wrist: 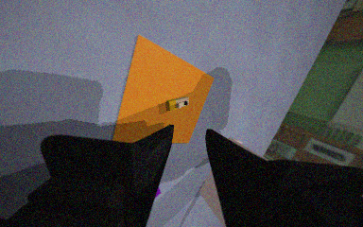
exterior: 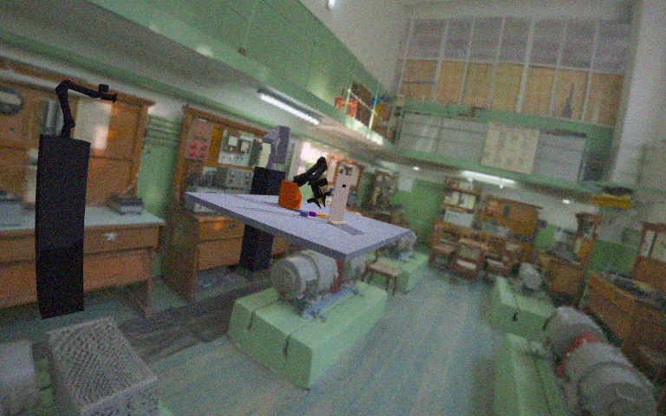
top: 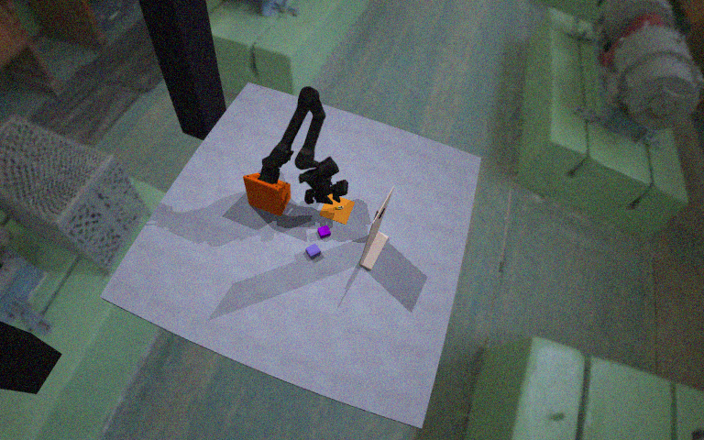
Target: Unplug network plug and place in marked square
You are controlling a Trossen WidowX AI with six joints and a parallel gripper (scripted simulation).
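Now: the yellow plug 5 cm below my gripper tip, 2 cm to the left of it and 1 cm ahead of it. Round my gripper tip: orange square: 6 cm below, 1 cm to the left; then beige panel: 20 cm ahead, 10 cm to the right, 10 cm above.
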